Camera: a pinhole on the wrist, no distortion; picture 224 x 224 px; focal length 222.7 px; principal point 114.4 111.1 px. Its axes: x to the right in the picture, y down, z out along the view. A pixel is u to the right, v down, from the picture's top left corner.
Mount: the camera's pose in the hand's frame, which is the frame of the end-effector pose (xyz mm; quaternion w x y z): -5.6 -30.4 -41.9 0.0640 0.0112 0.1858 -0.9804
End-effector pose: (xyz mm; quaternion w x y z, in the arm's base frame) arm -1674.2 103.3 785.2 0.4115 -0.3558 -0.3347 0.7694
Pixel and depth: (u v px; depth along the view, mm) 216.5 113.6 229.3
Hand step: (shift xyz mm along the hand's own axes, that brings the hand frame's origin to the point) -109.1 -129.4 165.8
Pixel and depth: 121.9 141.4 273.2
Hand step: -9.4 -165.7 198.5
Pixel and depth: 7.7 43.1 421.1
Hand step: 178.5 -41.3 405.9
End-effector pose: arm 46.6 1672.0 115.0 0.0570 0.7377 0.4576 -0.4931
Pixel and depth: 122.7 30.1 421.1
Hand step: -40.3 -45.0 404.9
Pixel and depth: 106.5 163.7 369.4
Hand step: 19.4 -244.4 270.8
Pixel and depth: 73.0 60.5 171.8
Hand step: 21.3 -53.3 133.6
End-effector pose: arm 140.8 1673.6 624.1 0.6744 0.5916 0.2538 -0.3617
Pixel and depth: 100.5 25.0 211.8
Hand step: -2.7 -30.7 185.5
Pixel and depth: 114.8 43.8 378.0
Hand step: -20.4 -63.3 351.3
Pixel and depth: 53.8 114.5 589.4
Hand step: 155.7 -234.8 510.7
